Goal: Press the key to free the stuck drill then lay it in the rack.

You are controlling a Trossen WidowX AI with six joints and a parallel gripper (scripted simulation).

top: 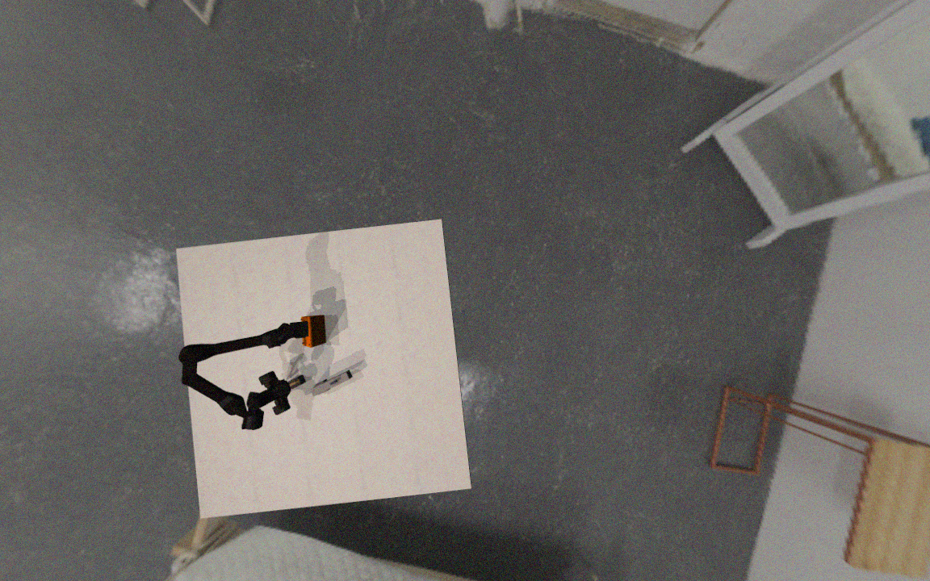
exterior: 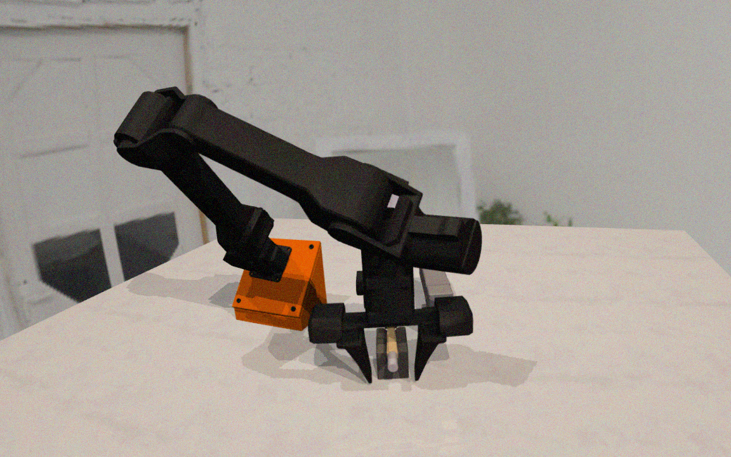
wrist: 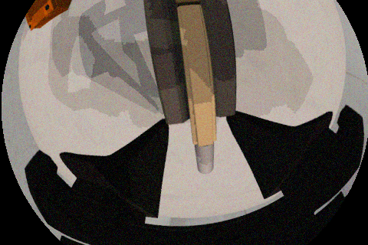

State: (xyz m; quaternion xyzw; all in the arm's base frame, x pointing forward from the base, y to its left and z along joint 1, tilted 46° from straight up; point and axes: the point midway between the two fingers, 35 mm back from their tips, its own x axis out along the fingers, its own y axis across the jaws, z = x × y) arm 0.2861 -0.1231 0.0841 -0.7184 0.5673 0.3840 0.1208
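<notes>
My gripper tip is now 20 mm past the drill, 40 mm to the right of it and 30 mm below it. The rest, counted from my gripper tip: grey v-notched rack: 20 mm behind, 50 mm to the left, 10 mm above; dark key: 40 mm behind, 260 mm to the left, 40 mm above; grey housing block: 20 mm behind, 230 mm to the left, 30 mm above.
</notes>
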